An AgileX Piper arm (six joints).
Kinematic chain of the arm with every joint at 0, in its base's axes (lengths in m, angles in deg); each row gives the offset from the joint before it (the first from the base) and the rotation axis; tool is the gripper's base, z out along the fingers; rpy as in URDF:
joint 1: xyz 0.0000 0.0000 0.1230 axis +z
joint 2: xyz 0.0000 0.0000 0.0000 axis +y
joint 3: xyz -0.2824 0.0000 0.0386 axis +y
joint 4: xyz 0.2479 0.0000 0.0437 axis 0.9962 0 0.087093
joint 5: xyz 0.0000 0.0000 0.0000 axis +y
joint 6: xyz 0.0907 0.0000 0.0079 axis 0.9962 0 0.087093
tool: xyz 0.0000 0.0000 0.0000 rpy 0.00 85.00 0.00
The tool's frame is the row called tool.
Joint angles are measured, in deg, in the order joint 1, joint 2, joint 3, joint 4, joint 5, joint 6. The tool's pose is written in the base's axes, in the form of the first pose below.
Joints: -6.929 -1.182 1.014 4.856 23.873 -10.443
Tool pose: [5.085, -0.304, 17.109], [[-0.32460, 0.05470, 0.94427], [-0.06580, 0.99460, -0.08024], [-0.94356, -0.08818, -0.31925]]
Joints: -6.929 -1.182 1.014 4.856 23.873 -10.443
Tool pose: [5.085, -0.304, 17.109], [[-0.32460, 0.05470, 0.94427], [-0.06580, 0.99460, -0.08024], [-0.94356, -0.08818, -0.31925]]
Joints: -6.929 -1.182 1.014 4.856 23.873 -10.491
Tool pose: [5.085, -0.304, 17.109], [[-0.32465, 0.05443, 0.94427], [-0.06663, 0.99455, -0.08024], [-0.94349, -0.08897, -0.31925]]
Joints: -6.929 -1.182 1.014 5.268 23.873 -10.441
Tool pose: [5.088, -0.277, 17.112], [[-0.32374, 0.05414, 0.94459], [-0.05926, 0.99524, -0.07736], [-0.94429, -0.08102, -0.31899]]
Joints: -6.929 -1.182 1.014 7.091 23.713 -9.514
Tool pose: [5.109, -0.165, 17.148], [[-0.31652, 0.05715, 0.94686], [-0.01447, 0.99778, -0.06506], [-0.94848, -0.03430, -0.31499]]
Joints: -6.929 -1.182 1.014 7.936 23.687 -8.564
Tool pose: [5.116, -0.113, 17.159], [[-0.31343, 0.06115, 0.94764], [0.01547, 0.99812, -0.05929], [-0.94949, -0.00393, -0.31379]]
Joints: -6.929 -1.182 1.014 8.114 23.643 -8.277
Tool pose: [5.119, -0.103, 17.167], [[-0.31205, 0.06254, 0.94800], [0.02325, 0.99803, -0.05819], [-0.94978, 0.00388, -0.31289]]
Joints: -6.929 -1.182 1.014 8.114 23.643 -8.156
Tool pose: [5.119, -0.103, 17.167], [[-0.31192, 0.06320, 0.94800], [0.02536, 0.99798, -0.05819], [-0.94977, 0.00589, -0.31289]]
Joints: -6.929 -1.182 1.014 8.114 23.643 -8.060
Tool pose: [5.119, -0.103, 17.167], [[-0.31181, 0.06372, 0.94800], [0.02703, 0.99794, -0.05819], [-0.94976, 0.00748, -0.31289]]
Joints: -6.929 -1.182 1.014 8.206 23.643 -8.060
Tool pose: [5.120, -0.097, 17.168], [[-0.31163, 0.06358, 0.94807], [0.02849, 0.99794, -0.05755], [-0.94978, 0.00908, -0.31280]]
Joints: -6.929 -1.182 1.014 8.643 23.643 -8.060
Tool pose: [5.123, -0.069, 17.172], [[-0.31078, 0.06288, 0.94840], [0.03544, 0.99788, -0.05455], [-0.94982, 0.01666, -0.31236]]
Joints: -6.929 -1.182 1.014 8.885 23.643 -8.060
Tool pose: [5.124, -0.054, 17.175], [[-0.31032, 0.06249, 0.94858], [0.03929, 0.99783, -0.05288], [-0.94982, 0.02086, -0.31210]]
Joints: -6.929 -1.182 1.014 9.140 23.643 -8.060
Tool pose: [5.126, -0.038, 17.177], [[-0.30983, 0.06208, 0.94876], [0.04334, 0.99775, -0.05113], [-0.94980, 0.02528, -0.31182]]
